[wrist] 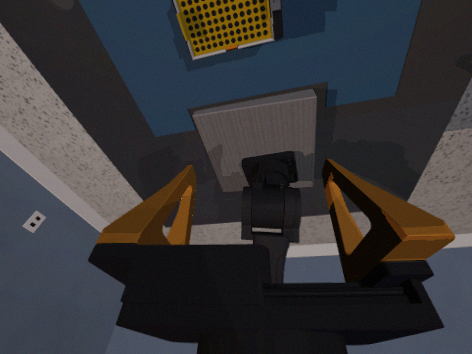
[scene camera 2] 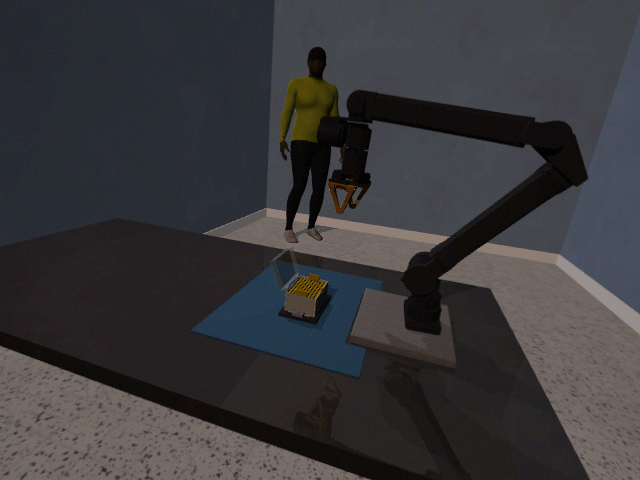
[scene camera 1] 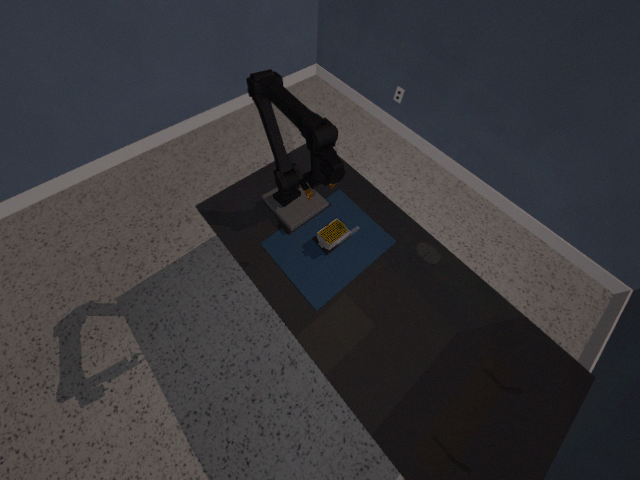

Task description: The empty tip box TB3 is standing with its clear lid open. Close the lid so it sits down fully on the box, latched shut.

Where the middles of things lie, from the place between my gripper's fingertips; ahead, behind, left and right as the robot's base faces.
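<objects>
Clear lid (scene camera 2: 285, 267): 170 mm below my hand, 140 mm ahead of it, 20 mm to the left of it. Yellow perforated rack (wrist: 207, 33): 220 mm below my hand, 80 mm ahead of it, 20 mm to the left of it.
</objects>
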